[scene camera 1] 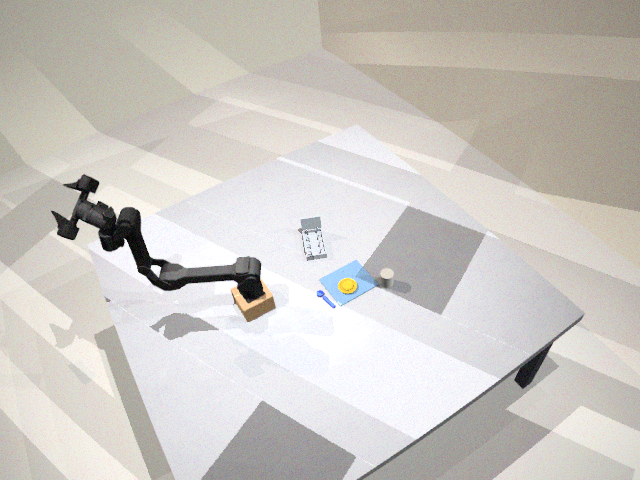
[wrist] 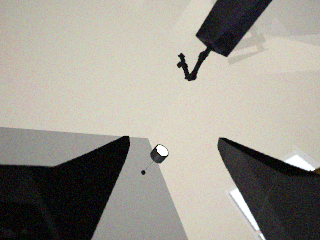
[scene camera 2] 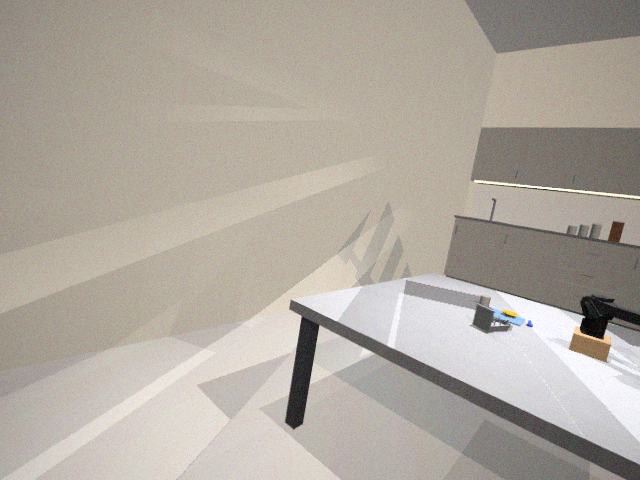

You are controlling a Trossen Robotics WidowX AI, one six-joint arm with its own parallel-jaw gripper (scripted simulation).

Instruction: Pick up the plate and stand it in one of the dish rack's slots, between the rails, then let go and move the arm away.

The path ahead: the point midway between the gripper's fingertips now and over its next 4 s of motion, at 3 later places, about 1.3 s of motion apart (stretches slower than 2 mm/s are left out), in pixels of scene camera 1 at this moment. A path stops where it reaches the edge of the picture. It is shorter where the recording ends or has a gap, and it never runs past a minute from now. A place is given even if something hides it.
My gripper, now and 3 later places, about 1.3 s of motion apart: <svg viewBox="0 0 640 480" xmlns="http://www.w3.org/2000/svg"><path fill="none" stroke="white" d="M57 198L124 98L312 106L377 212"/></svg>
